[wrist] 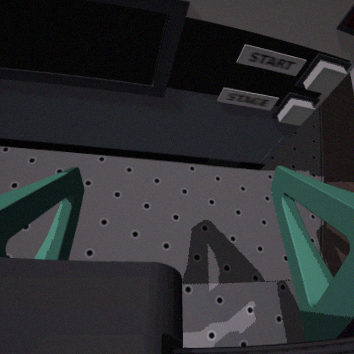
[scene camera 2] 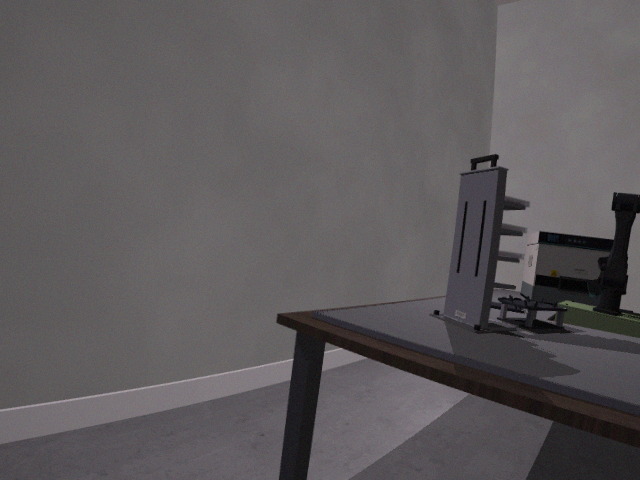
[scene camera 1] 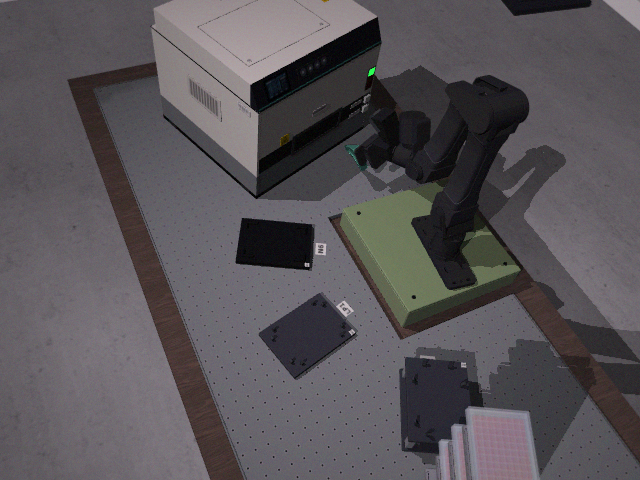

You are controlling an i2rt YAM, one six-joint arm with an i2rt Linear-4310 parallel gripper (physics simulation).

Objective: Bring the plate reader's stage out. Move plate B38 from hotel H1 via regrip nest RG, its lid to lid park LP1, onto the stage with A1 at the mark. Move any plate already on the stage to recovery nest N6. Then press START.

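Places are measured from the arm's base along level axes (x up, y right, z ahead), in centimetres.
Pixels of known places: gripper, fingertip midpoint: (wrist: pixel 177 177) (scene camera 1: pixel 359 135); arm's base, origin of the base link: (scene camera 2: pixel 607 312) (scene camera 1: pixel 441 251).
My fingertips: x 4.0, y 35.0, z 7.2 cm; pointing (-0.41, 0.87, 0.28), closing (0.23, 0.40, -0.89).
For each thing: its top centre in the pictures, then the offset to it from my fingertips. "spot": a spot on its surface instead.
- plate reader, middle of its top: (scene camera 1: pixel 270 13) (scene camera 2: pixel 573 237) dx +24.2, dy +18.1, dz +18.7 cm
- START button, middle of its top: (wrist: pixel 332 63) dx +3.9, dy +9.7, dz -5.0 cm
- STAGE button, middle of its top: (wrist: pixel 301 100) dx +0.7, dy +9.7, dz -5.0 cm
- Nest N6, middle of its top: (scene camera 1: pixel 275 240) dx -6.9, dy -20.6, dz +27.4 cm
- lid park LP1, middle of its top: (scene camera 1: pixel 307 330) (scene camera 2: pixel 501 302) dx -6.7, dy -44.3, dz +27.4 cm
- raised nest, middle of its top: (scene camera 1: pixel 441 396) (scene camera 2: pixel 534 298) dx -1.1, dy -66.7, dz +9.1 cm
- top handle, surface spot: (scene camera 2: pixel 484 159) spot: dx +34.3, dy -92.1, dz +18.3 cm
- wooden rim, surface spot: (scene camera 1: pixel 149 258) spot: dx -10.0, dy -16.3, dz +55.0 cm
My gripper (scene camera 1: pixel 356 157) (wrist: pixel 177 177) is open and empty, with green fingers, in front of the plate reader (scene camera 1: pixel 268 98) (scene camera 2: pixel 568 263). The stage does not show outside the reader; its slot (scene camera 1: pixel 316 131) (wrist: pixel 80 42) is dark. In the wrist view the START button (wrist: pixel 325 76) and the STAGE button (wrist: pixel 296 111) are at the upper right, apart from the fingers. Nest N6 (scene camera 1: pixel 275 243) and lid park LP1 (scene camera 1: pixel 308 334) hold no plate or lid. The raised nest (scene camera 1: pixel 439 400) (scene camera 2: pixel 535 304) beside the hotel is bare. Hotel (scene camera 2: pixel 473 248) holds several plates (scene camera 1: pixel 500 444); B38 cannot be told apart.
The arm stands on a green base block (scene camera 1: pixel 382 253) at the table's right side in scene camera 1. A green light (scene camera 1: pixel 371 71) shows on the reader's front. The hotel's tall back panel and top handle (scene camera 2: pixel 484 159) rise near the table's end. The table has a wooden rim (scene camera 1: pixel 149 258).
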